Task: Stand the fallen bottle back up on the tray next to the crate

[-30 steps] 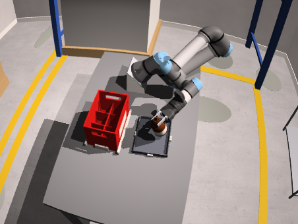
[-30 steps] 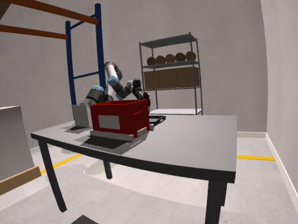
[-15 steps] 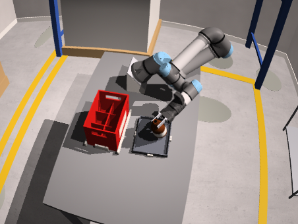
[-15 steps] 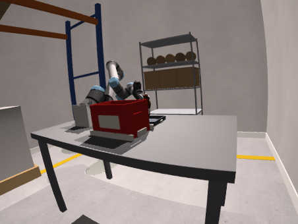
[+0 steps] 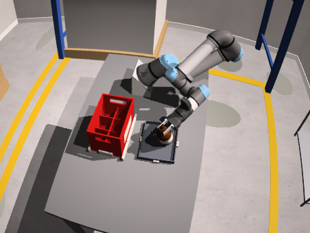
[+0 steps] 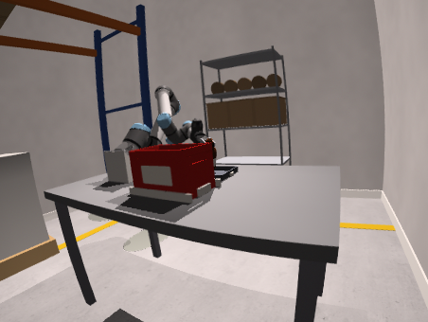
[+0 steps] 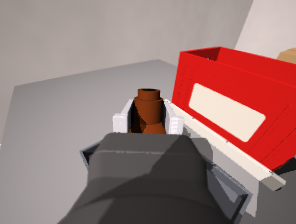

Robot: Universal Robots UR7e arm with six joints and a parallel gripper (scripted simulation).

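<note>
My hand is 1 cm past the bottle, 1 cm to the right of it and 5 cm above it. Also, from my hand: tray 2 cm behind, 1 cm to the right, 14 cm below; then red crate 5 cm behind, 27 cm to the right, 7 cm below.
</note>
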